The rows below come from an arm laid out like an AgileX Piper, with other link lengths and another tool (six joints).
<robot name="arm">
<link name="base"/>
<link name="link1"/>
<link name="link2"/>
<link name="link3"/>
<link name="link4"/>
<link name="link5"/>
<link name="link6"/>
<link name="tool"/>
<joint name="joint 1" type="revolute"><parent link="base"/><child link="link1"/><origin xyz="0 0 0.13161"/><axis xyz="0 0 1"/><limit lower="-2.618" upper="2.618"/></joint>
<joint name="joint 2" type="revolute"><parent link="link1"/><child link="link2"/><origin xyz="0 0 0" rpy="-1.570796 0 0"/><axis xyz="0 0 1"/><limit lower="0" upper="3.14"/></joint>
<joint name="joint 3" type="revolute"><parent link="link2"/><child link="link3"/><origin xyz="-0.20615 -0.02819 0"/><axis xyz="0 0 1"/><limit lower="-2.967" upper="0"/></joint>
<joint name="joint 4" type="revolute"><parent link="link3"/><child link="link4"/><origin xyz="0.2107 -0.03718 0" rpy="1.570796 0 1.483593"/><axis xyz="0 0 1"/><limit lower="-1.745" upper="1.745"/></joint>
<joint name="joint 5" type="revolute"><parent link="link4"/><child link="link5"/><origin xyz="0 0 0" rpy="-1.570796 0 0"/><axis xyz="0 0 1"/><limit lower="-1.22" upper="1.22"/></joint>
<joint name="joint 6" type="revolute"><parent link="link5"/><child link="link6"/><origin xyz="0 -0.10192 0" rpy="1.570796 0 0"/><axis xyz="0 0 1"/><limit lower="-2.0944" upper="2.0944"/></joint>
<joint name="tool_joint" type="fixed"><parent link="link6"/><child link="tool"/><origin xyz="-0.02 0.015 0.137" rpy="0 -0.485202 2.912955"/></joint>
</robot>
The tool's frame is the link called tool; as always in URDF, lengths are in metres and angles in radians.
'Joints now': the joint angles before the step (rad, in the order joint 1, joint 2, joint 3, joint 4, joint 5, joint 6). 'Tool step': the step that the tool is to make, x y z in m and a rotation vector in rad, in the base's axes. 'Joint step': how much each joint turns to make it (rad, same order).
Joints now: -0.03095 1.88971 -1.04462 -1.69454 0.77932 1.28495
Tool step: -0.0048 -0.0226 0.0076 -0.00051 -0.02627 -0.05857
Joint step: -0.05260 -0.00029 -0.02090 0.00018 0.00430 0.00648
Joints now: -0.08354 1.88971 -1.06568 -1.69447 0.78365 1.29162
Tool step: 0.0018 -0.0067 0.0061 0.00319 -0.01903 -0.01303
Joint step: -0.01862 -0.00115 -0.02071 0.00229 -0.00780 -0.00324
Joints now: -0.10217 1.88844 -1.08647 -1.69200 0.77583 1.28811
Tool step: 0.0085 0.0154 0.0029 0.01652 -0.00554 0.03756
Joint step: 0.03154 -0.00880 -0.01389 0.02646 -0.01746 -0.02422
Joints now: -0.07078 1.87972 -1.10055 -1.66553 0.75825 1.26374
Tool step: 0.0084 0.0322 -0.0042 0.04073 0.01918 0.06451
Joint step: 0.06780 -0.01384 -0.00726 0.07689 -0.02497 -0.05956
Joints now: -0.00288 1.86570 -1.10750 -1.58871 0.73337 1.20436
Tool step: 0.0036 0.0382 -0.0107 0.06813 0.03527 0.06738
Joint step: 0.07366 -0.01451 -0.00214 0.11726 -0.03567 -0.07785
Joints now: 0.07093 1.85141 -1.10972 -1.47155 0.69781 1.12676
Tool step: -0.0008 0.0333 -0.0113 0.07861 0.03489 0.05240
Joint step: 0.05538 -0.01328 -0.00064 0.12647 -0.03969 -0.07642
